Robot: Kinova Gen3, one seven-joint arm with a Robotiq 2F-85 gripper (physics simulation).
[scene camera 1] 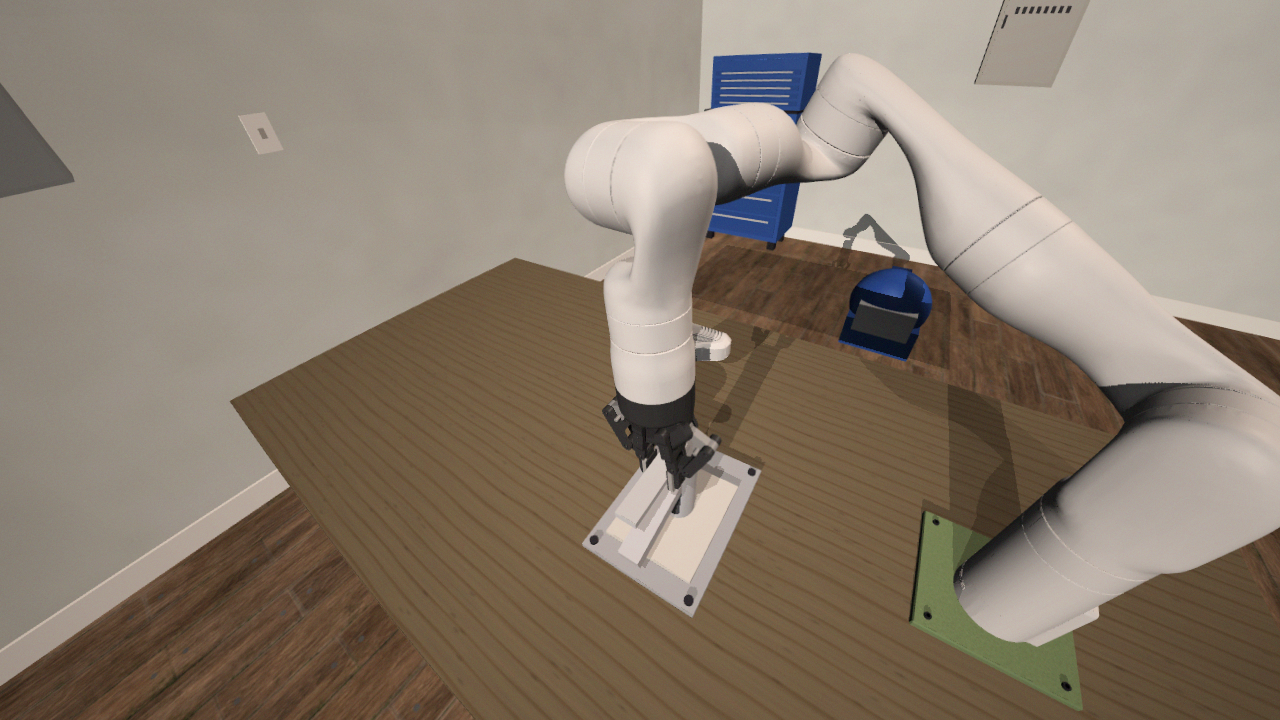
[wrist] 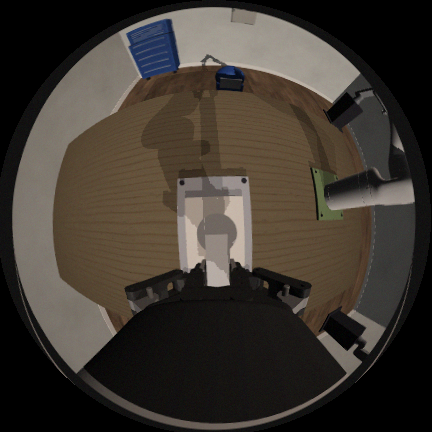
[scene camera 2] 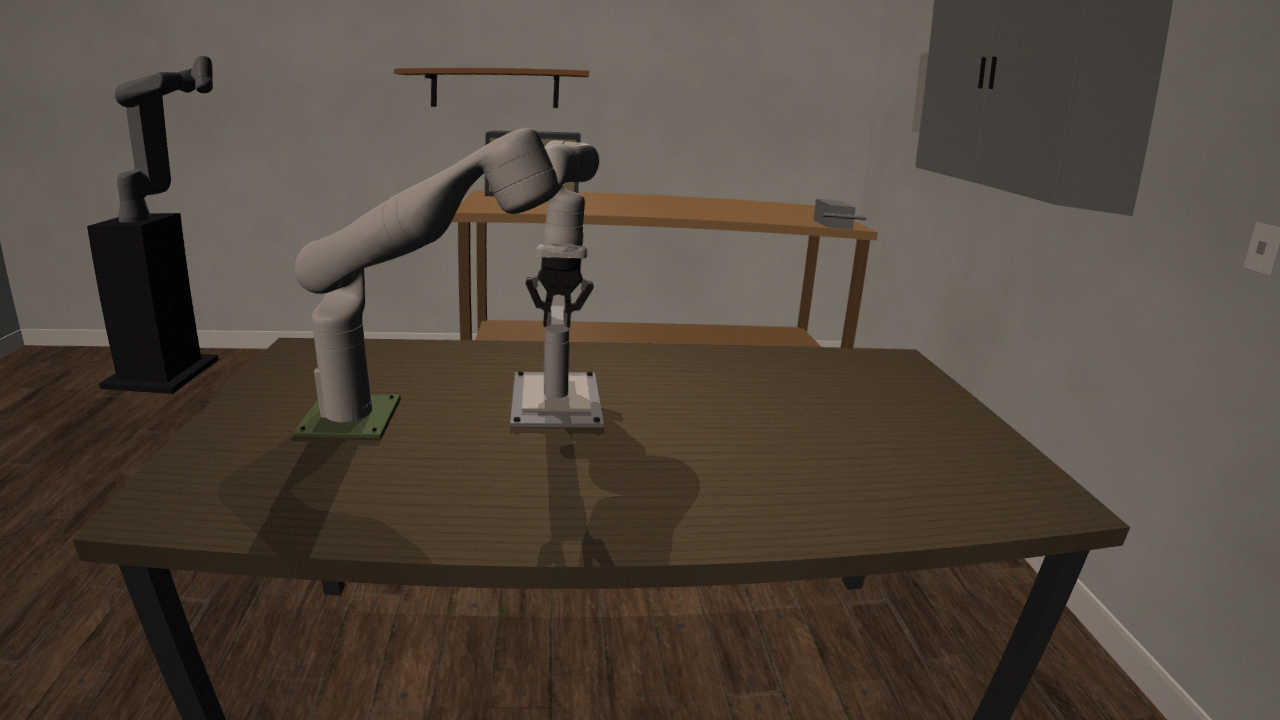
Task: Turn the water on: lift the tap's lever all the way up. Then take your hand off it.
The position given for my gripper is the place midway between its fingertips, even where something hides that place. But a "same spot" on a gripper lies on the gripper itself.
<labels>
My gripper shows in scene camera 1, in the wrist view (217, 265) and in scene camera 2. The same spot on a pale base plate: (wrist: 202, 186) is (scene camera 2: 569, 417). The same spot on my gripper: (scene camera 2: 546, 306) is (scene camera 1: 685, 455).
</labels>
